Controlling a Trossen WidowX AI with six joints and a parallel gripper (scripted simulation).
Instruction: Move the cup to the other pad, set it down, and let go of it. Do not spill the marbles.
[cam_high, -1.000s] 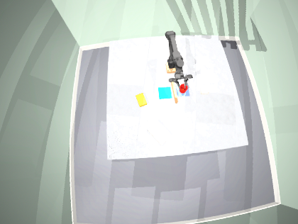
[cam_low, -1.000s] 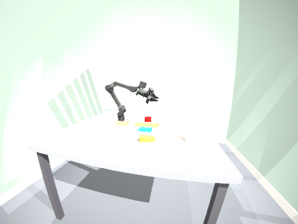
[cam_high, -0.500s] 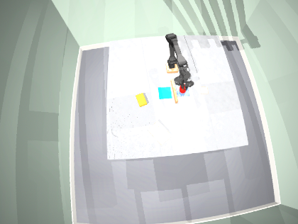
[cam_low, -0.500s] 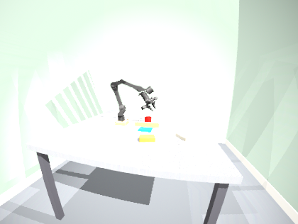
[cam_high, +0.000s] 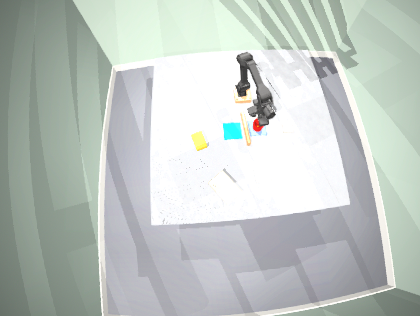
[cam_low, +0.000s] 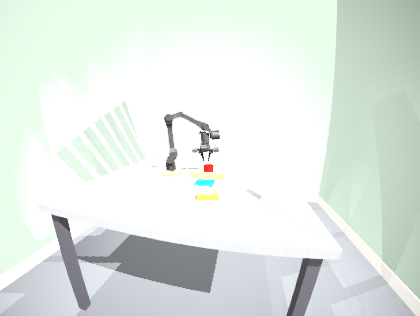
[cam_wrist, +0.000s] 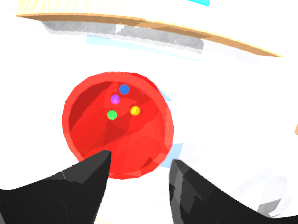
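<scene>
Right now the red cup is 20 mm ahead of my gripper tip and 60 mm below it. Also, from my gripper tip: thin wooden stick (20 mm ahead, 80 mm to the right, 90 mm below); cyan pad (30 mm ahead, 170 mm to the right, 110 mm below); pale blue pad (20 mm ahead, 110 mm below).
</scene>
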